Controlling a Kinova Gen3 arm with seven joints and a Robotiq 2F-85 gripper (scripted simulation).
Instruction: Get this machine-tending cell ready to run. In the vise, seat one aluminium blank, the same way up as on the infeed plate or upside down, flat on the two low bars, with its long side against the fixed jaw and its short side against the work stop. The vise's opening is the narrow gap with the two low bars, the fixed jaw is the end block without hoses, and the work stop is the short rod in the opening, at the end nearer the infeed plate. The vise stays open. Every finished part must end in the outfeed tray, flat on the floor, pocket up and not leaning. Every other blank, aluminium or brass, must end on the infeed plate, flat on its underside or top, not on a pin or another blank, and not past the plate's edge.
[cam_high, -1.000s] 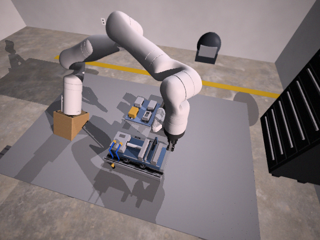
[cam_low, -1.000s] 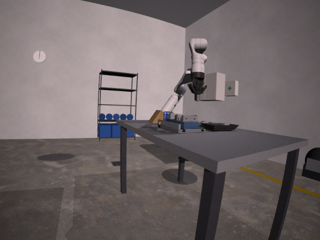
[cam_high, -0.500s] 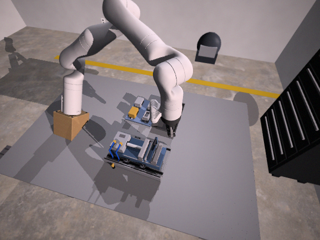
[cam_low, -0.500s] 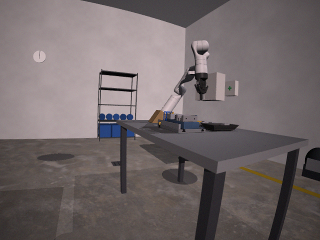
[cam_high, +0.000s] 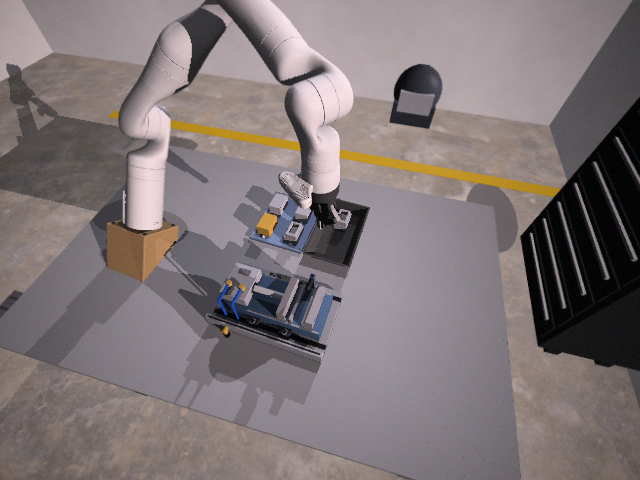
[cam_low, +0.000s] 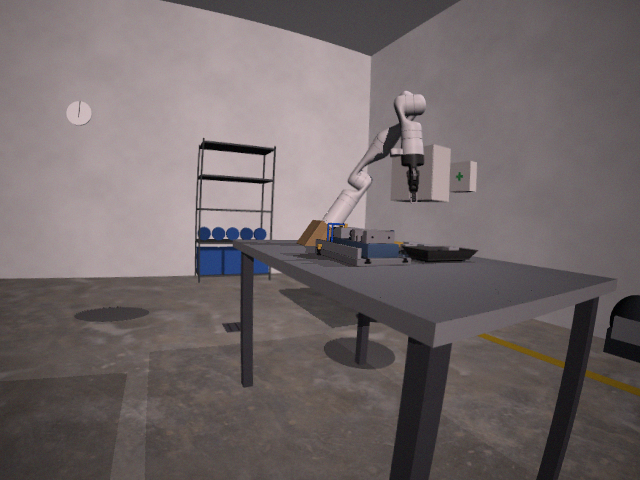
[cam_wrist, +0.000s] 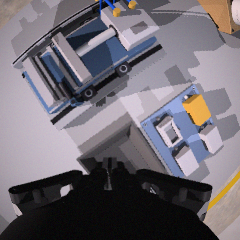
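My hand is 20 cm past the brass blank, 9 cm to the right of it and 18 cm above it. Round my hand: vise rail (7 cm behind, 25 cm to the right, 17 cm below); hose block (16 cm behind, 15 cm to the right, 13 cm below); vise (7 cm behind, 15 cm to the right, 17 cm below).
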